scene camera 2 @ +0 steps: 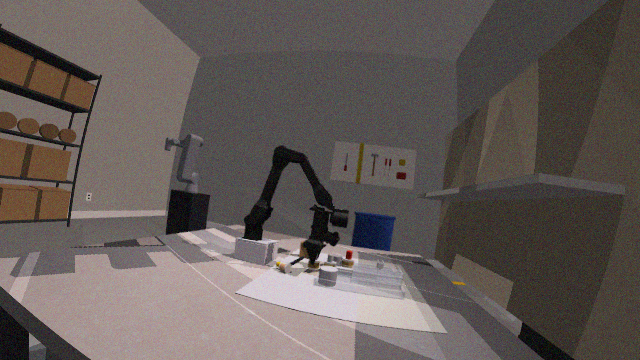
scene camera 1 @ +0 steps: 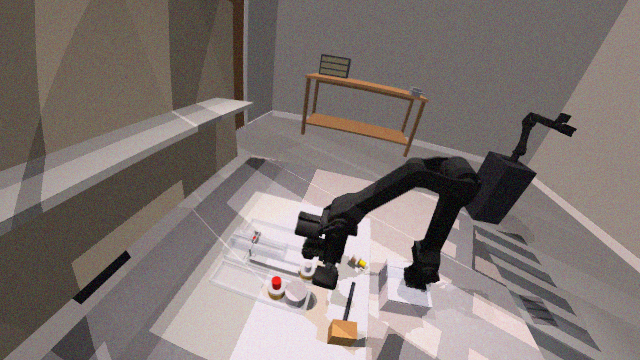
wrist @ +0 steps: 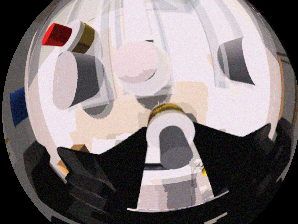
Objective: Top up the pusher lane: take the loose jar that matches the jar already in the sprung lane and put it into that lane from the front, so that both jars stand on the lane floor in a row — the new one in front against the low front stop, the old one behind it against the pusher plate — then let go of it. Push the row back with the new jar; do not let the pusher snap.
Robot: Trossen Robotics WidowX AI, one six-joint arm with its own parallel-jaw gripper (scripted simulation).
Labels:
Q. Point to a jar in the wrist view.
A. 142,68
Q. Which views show my gripper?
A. Scene camera 2, scene camera 1 and the wrist view: all of them.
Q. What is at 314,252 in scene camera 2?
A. My gripper.

